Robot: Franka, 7 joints.
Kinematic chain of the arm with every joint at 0, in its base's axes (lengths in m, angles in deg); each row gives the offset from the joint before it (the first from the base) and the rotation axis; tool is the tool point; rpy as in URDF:
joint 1: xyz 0 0 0.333 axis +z
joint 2: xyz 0 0 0 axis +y
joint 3: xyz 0 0 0.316 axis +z
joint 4: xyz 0.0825 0 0 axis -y
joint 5: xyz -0.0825 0 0.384 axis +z
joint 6: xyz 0 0 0 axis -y
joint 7: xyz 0.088 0 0 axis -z
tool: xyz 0 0 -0.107 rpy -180 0 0
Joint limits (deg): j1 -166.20..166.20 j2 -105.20..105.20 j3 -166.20..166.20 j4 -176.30..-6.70 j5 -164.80..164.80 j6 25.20..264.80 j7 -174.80..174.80
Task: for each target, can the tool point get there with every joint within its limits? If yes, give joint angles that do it. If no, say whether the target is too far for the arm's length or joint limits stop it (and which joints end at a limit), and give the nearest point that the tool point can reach.
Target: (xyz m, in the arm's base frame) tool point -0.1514 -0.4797 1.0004
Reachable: yes | joints 124.34 -34.46 76.09 -54.35 21.52 167.28 -124.00
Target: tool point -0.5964 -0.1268 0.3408
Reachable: yes | joints -52.44 -37.28 -106.75 -116.77 75.37 156.74 -34.75
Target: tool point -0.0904 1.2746 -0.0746
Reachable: no: too far | nearest point -0.0578 0.8153 0.0723 | short by 0.483 m
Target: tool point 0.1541 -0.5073 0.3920
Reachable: yes | joints -138.09 13.49 55.47 -122.83 -102.61 190.91 -144.62
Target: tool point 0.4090 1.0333 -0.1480
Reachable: no: too far | nearest point 0.2898 0.7320 -0.0078 | short by 0.353 m
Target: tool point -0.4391 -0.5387 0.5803
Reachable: yes | joints -123.69 19.39 0.85 -83.81 -98.38 107.37 -143.16
